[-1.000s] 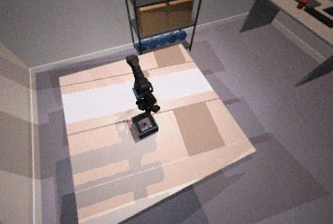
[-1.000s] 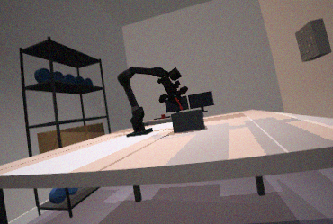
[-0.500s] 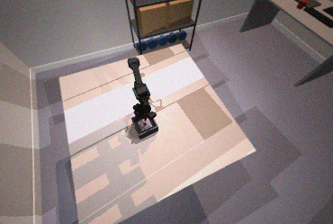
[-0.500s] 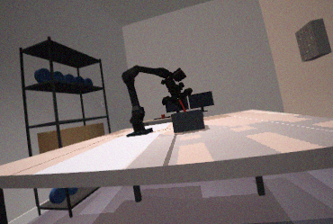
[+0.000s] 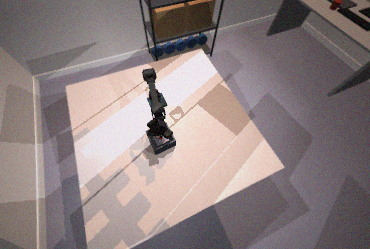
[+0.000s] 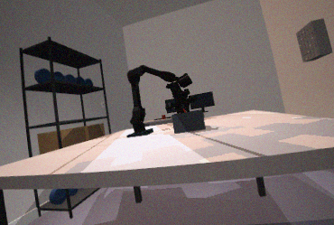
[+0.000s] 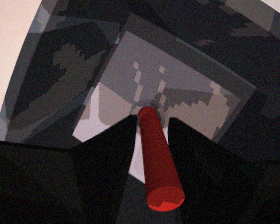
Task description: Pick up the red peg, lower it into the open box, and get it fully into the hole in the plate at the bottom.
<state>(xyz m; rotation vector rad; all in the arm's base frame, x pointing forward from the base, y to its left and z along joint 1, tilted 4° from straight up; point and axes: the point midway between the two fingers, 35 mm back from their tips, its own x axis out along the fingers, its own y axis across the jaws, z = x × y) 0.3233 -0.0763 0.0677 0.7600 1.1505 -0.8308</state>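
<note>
The red peg lies 10 mm to the left of my gripper tip, 10 mm behind it and 10 mm above it. From my gripper tip the other things lie so: dark box (50 mm below); plate (30 mm below).
</note>
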